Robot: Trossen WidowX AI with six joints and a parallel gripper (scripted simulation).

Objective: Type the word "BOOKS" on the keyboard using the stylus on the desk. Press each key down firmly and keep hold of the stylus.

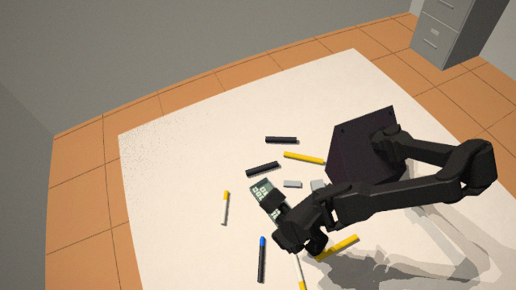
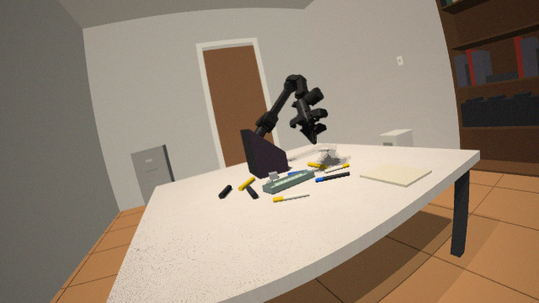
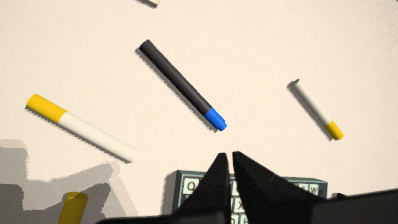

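My gripper tip is now 13 cm past the blue stylus, 1 cm to the right of it and 13 cm above it. The rest, counted from my gripper tip: notepad (27 cm ahead, 15 cm to the left, 14 cm below); then grey block (21 cm behind, 12 cm to the right, 13 cm below); then yellow cylinder (23 cm behind, 24 cm to the right, 13 cm below).
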